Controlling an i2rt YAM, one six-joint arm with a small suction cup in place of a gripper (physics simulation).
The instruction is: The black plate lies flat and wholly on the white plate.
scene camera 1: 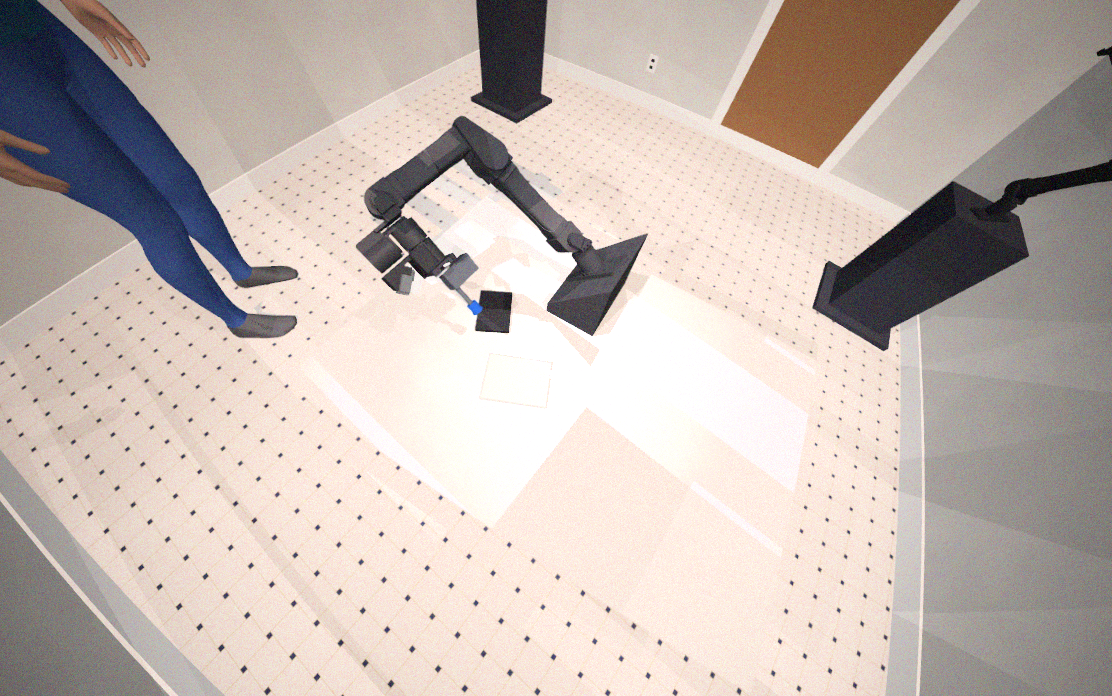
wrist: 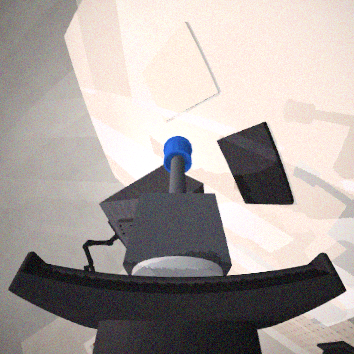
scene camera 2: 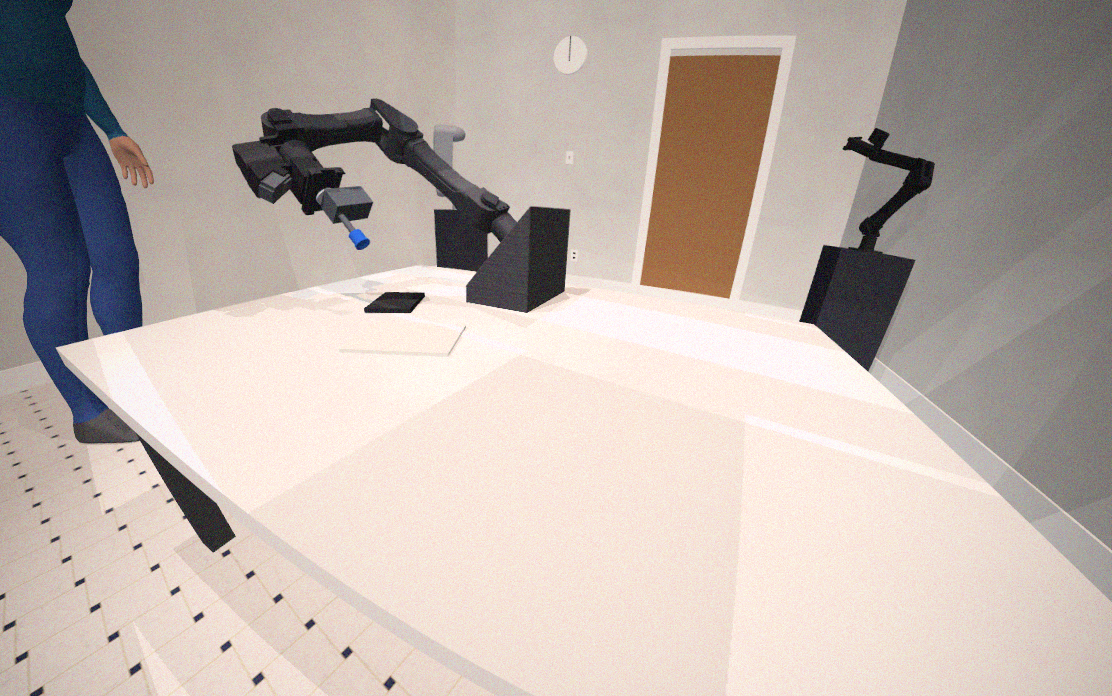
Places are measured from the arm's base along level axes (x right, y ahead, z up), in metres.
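Pixels of known places: end effector, tool point: [scene camera 1: 478, 311] [wrist: 177, 148] [scene camera 2: 363, 244]; arm's base, origin of the base link: [scene camera 1: 595, 270] [scene camera 2: 519, 244].
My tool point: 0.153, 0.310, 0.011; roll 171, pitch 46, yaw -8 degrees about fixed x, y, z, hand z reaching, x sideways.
Observation:
For each thing: its top centre in the pictures, then the offset to it from my tool point, as dx, dy, dz. Level surfaces: height alone.
- black plate, middle of its top: [wrist: 252, 170] [scene camera 2: 396, 299] [scene camera 1: 494, 310] +0.034, -0.089, -0.132
- white plate, middle of its top: [scene camera 2: 407, 335] [wrist: 171, 79] [scene camera 1: 516, 379] -0.153, +0.041, -0.136
- table, its level: dz -0.143
The black plate [scene camera 1: 495, 315] [scene camera 2: 394, 302] [wrist: 260, 167] lies flat on the table, beside the white plate and apart from it. The white plate [scene camera 1: 516, 380] [scene camera 2: 406, 338] [wrist: 187, 70] lies flat on the table; its pale surface nearly blends into the table top, and its edges show as thin lines. My gripper, a blue suction cup [scene camera 1: 475, 307] [scene camera 2: 359, 239] [wrist: 177, 154], hangs tilted in the air well above the table. In scene camera 1 it shows at the edge of the black plate. It touches neither plate, and nothing hangs from it.
The arm's dark wedge-shaped base [scene camera 1: 586, 287] [scene camera 2: 525, 266] stands on the table [scene camera 2: 574, 492] near the black plate. A person [scene camera 1: 147, 164] [scene camera 2: 61, 205] stands beside the table. Another arm on a dark pedestal [scene camera 1: 919, 262] [scene camera 2: 861, 299] stands beyond the table.

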